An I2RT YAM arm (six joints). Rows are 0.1 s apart.
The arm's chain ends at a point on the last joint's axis. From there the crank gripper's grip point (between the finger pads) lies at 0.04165 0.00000 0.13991 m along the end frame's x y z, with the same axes.
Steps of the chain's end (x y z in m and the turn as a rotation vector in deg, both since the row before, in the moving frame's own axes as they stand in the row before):
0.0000, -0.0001, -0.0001, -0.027, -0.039, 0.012
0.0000, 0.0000, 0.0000, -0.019, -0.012, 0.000
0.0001, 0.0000, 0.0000, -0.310, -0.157, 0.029
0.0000, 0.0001, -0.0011, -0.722, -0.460, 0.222
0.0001, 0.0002, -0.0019, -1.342, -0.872, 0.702
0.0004, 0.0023, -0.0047, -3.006, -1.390, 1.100
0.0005, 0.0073, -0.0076, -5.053, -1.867, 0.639
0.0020, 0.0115, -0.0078, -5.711, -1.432, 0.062
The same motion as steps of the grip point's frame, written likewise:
-0.0001, 0.0000, -0.0001, -0.027, -0.039, 0.012
0.0000, 0.0000, 0.0000, -0.019, -0.012, 0.000
-0.0003, 0.0008, 0.0001, -0.310, -0.157, 0.029
-0.0011, 0.0020, -0.0008, -0.722, -0.460, 0.222
-0.0021, 0.0040, -0.0013, -1.342, -0.872, 0.702
-0.0031, 0.0104, -0.0039, -3.006, -1.390, 1.100
-0.0041, 0.0201, -0.0069, -5.053, -1.867, 0.639
-0.0015, 0.0255, -0.0075, -5.711, -1.432, 0.062

